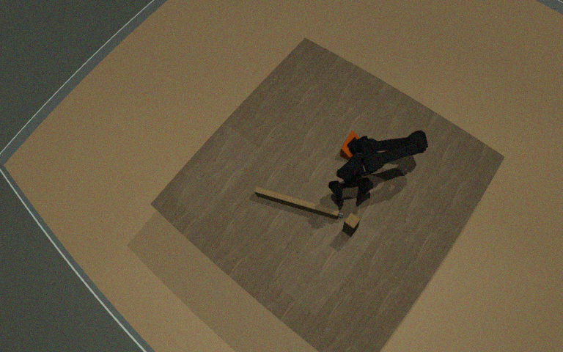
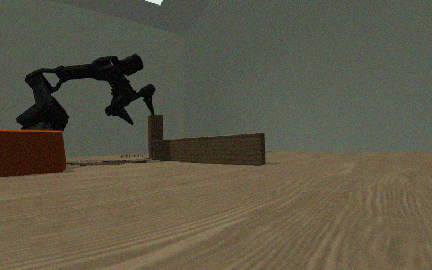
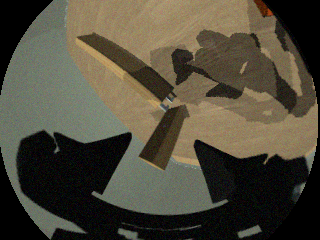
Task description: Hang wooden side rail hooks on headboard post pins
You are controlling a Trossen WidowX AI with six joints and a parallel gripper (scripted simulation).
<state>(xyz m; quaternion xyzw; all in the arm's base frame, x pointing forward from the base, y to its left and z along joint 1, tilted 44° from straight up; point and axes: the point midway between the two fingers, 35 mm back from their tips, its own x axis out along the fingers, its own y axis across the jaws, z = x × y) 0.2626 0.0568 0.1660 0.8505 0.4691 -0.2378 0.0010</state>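
The headboard post lies 6 cm ahead of my gripper tip, 7 cm to the left of it and 6 cm below it.
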